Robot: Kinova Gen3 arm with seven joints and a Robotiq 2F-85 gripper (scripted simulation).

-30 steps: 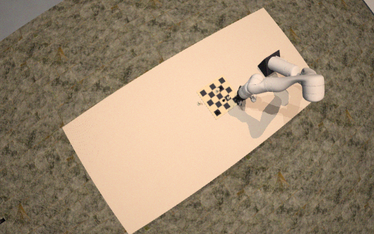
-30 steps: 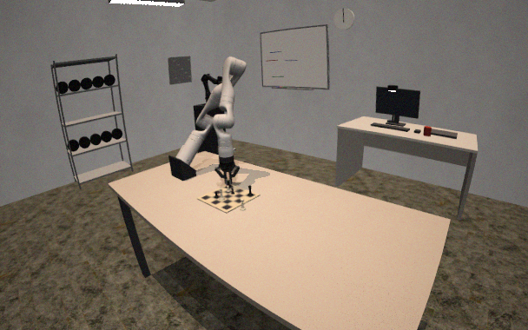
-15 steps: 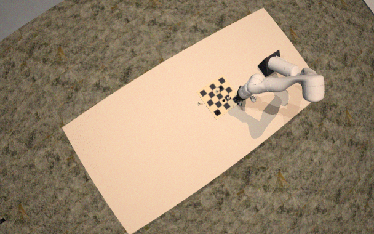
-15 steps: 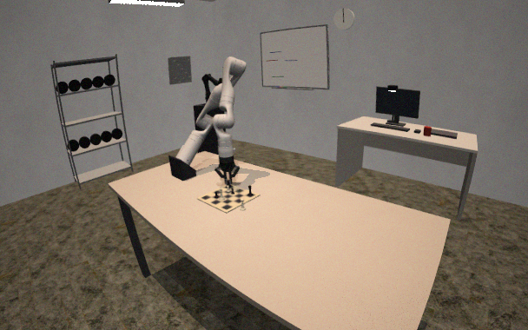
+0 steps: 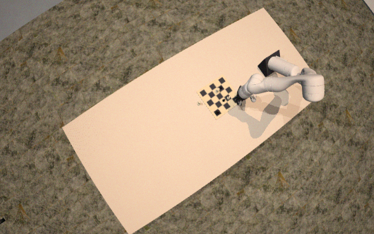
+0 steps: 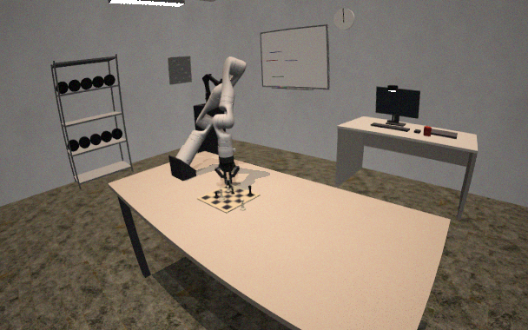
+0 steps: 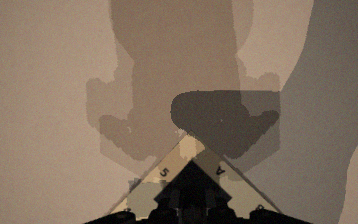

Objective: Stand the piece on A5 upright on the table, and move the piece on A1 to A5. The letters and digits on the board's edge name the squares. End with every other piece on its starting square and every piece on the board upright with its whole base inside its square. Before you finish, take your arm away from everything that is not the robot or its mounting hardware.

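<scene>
The white pawn is 30 mm ahead of my hand, 40 mm to the right of it and 20 mm below it. Round my hand: chessboard 70 mm ahead, 80 mm to the right, 40 mm below.
</scene>
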